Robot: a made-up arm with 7 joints.
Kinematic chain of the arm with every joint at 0, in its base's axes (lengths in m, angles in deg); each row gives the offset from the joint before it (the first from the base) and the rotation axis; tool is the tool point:
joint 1: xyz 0 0.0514 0 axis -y
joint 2: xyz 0 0.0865 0 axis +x
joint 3: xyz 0 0 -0.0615 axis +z
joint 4: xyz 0 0 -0.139 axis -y
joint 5: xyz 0 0 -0.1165 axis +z
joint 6: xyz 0 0 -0.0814 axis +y
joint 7: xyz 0 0 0 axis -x
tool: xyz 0 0 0
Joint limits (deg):
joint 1: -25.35..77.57
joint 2: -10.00..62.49
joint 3: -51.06..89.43
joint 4: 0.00..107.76
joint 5: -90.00..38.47
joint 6: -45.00..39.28
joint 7: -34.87..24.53
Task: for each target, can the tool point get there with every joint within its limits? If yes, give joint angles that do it. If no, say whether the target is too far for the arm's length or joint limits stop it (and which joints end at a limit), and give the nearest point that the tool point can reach.
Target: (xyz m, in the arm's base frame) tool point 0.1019 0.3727 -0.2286
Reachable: yes | joints 6.76 16.65 64.60 61.07 -18.10 -1.58 -15.34
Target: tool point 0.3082 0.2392 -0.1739
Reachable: yes | joints 37.54 20.78 -8.56 45.02 -29.09 -7.25 -17.10
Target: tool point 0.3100 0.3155 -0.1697
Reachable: yes | joints 53.84 28.47 -13.45 13.79 -14.70 -25.06 -11.37
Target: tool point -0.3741 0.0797 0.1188
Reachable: no: joint limits stop it (at a limit: joint 1, joint 2, joint 4) | nearest point -0.0946 0.3487 0.0421 | short by 0.395 m
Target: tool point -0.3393 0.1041 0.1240
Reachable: no: joint limits stop it (at a limit: joint 1, joint 2, joint 4) | nearest point -0.0916 0.3482 0.0505 | short by 0.355 m
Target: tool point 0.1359 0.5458 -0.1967
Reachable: no: too far | nearest point 0.1145 0.4816 -0.1657 | short by 0.074 m
